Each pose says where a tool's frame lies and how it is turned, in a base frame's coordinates. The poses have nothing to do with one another.
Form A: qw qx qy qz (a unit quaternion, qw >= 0); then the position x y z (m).
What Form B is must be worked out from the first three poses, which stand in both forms.
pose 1, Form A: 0.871 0.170 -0.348 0.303 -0.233 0.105 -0.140
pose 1, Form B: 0.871 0.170 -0.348 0.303 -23.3 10.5 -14.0
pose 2, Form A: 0.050 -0.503 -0.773 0.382 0.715 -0.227 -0.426
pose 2, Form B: 0.050 -0.503 -0.773 0.382 71.5 -22.7 -42.6
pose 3, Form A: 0.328 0.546 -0.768 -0.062 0.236 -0.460 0.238
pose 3, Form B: 0.328 0.546 -0.768 -0.062 23.6 -46.0 23.8
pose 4, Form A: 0.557 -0.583 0.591 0.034 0.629 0.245 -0.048
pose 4, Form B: 0.557 -0.583 0.591 0.034 62.9 24.5 -4.8
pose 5, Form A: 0.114 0.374 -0.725 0.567 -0.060 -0.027 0.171
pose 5, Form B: 0.114 0.374 -0.725 0.567 -6.0 -2.7 17.1
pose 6, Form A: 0.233 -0.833 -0.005 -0.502 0.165 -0.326 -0.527
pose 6, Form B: 0.233 -0.833 -0.005 -0.502 16.5 -32.6 -52.7
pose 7, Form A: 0.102 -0.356 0.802 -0.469 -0.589 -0.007 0.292
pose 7, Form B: 0.102 -0.356 0.802 -0.469 -58.9 -0.7 29.2
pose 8, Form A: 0.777 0.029 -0.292 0.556 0.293 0.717 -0.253
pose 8, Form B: 0.777 0.029 -0.292 0.556 29.3 71.7 -25.3
